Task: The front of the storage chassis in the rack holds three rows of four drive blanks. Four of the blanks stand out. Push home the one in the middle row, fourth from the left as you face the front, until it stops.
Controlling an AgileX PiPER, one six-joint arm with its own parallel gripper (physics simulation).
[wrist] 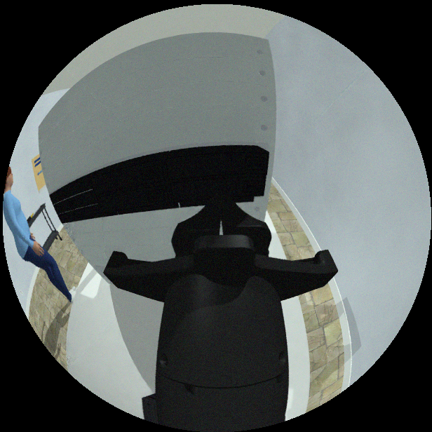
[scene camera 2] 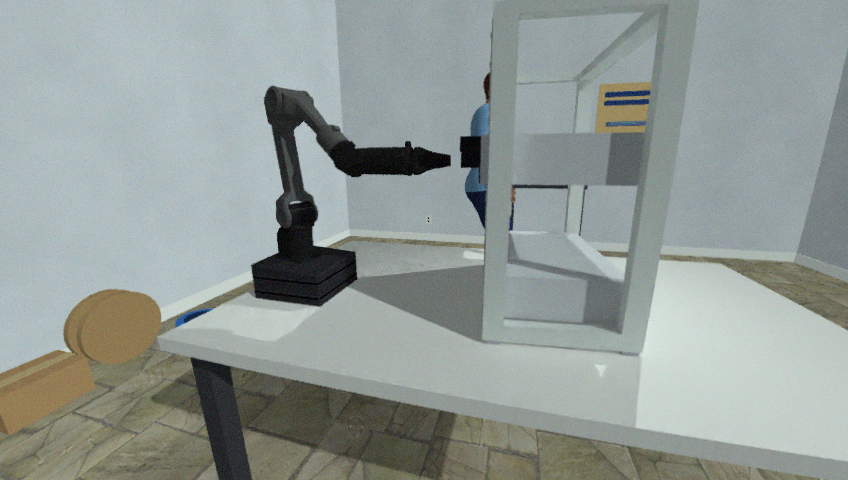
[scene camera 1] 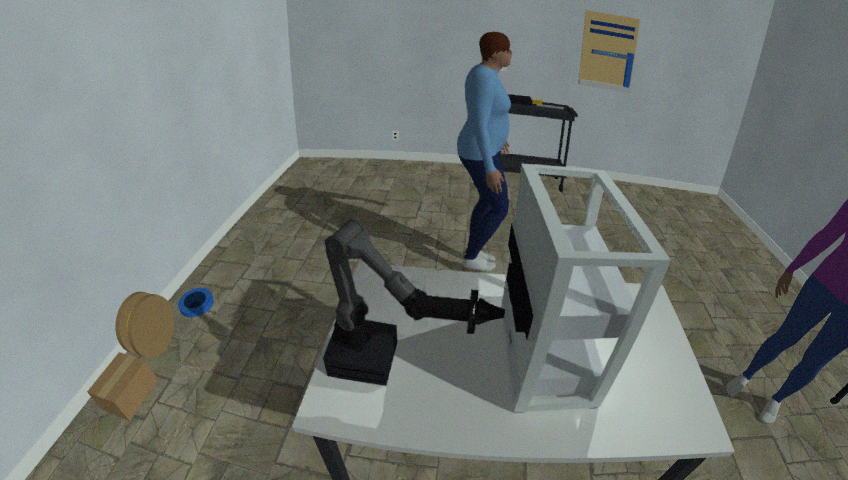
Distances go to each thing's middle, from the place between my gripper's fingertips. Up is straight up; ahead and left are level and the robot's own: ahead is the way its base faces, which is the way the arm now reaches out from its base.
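Labels:
Here is the rack (scene camera 2: 557,276), which sits 50 mm below my hand, 150 mm ahead of my hand and 220 mm to the left of it.

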